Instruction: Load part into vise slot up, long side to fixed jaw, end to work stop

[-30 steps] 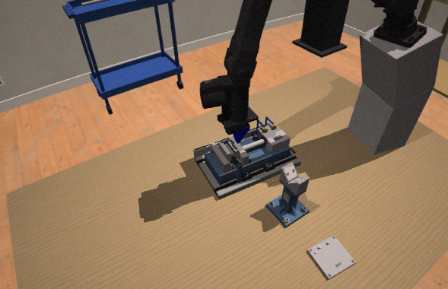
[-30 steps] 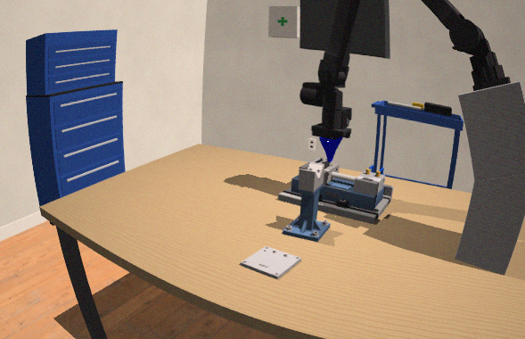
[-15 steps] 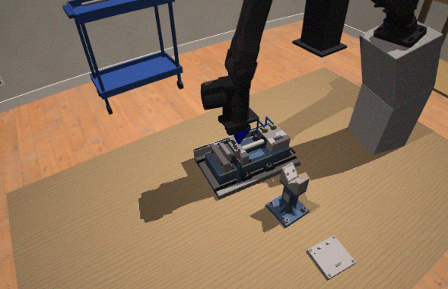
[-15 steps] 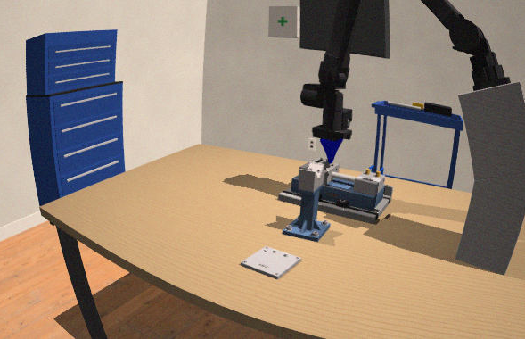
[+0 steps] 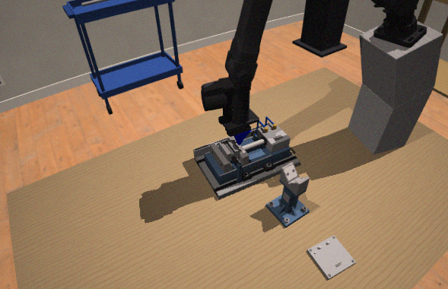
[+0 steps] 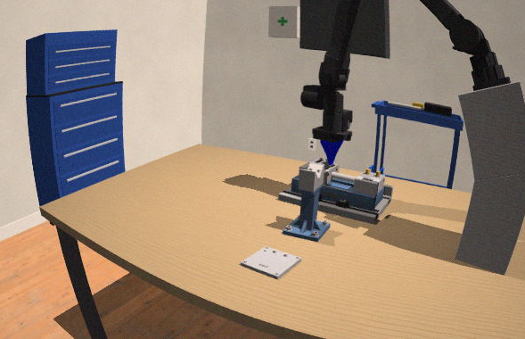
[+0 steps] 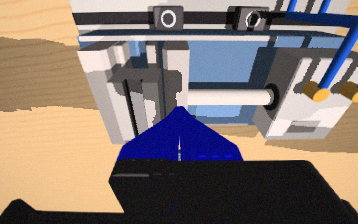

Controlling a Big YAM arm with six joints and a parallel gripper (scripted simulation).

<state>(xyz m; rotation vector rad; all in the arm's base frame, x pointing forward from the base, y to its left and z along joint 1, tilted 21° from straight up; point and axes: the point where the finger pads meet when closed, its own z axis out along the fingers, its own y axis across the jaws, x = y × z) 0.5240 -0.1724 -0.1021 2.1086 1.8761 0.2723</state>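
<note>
Now: hand 30 mm short of the part and 10 mm above it. Also, from my hand: moving jaw: 40 mm below; work stop rod: 40 mm ahead, 40 mm to the left, 20 mm below; cylinder rod: 50 mm behind, 10 mm to the left, 40 mm below.
</note>
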